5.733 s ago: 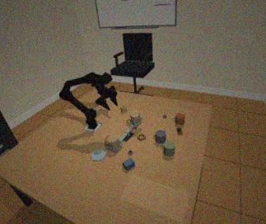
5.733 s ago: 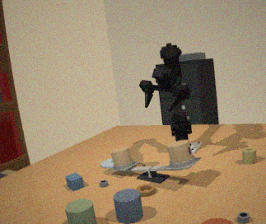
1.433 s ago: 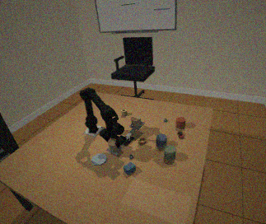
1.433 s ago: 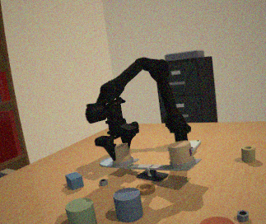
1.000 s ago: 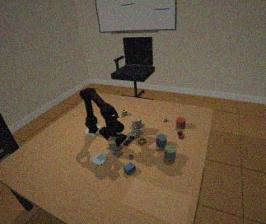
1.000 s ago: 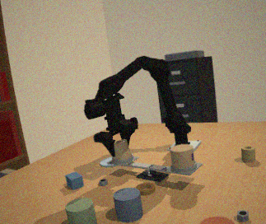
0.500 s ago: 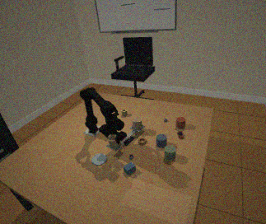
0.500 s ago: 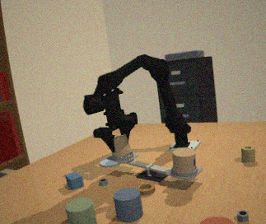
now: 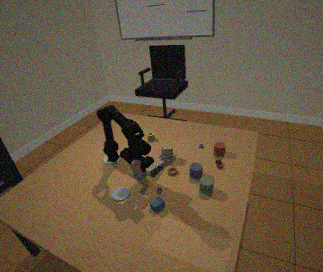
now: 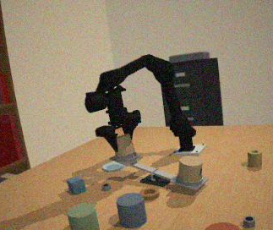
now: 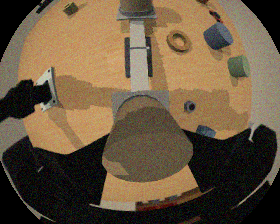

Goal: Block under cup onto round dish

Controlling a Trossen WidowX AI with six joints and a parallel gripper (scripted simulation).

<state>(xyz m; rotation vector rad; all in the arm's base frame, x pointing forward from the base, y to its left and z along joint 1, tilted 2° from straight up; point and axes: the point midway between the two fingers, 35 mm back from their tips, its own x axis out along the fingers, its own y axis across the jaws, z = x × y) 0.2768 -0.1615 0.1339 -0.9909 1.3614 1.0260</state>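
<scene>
Right now my gripper tip is 10 mm to the right of the grey-lilac block and 20 mm above it. Also, from my gripper tip: balance 40 mm ahead, 120 mm to the left, 80 mm below; tan cup 20 mm to the right, 10 mm above; balance beam 40 mm ahead, 130 mm to the left, 70 mm below.
</scene>
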